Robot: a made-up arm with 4 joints.
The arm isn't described. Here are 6 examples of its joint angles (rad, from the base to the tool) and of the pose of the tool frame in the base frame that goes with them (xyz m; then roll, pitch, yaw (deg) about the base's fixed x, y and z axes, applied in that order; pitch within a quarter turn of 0, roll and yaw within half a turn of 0).
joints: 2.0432 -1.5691 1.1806 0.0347
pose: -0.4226 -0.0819 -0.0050 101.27 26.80 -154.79
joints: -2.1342 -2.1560 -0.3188 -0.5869
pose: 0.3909 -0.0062 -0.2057 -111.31 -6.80 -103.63
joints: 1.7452 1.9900 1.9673 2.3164
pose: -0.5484 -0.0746 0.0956 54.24 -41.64 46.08
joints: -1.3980 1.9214 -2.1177 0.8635
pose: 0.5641 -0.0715 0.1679 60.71 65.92 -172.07
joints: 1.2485 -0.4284 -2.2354 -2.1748
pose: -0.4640 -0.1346 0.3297 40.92 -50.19 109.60
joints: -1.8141 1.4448 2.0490 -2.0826
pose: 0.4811 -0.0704 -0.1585 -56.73 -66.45 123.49
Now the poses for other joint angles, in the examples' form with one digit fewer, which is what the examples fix.
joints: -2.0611 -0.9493 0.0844 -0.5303
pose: 0.418 -0.069 -0.116 -141.4 57.0 -132.1
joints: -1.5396 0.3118 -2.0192 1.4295
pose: 0.537 -0.043 0.069 154.1 14.4 -97.1
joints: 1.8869 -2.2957 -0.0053 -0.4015
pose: -0.495 -0.010 0.067 109.2 17.5 -83.8
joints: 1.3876 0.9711 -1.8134 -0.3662
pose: -0.546 -0.098 0.361 -52.6 35.5 1.2
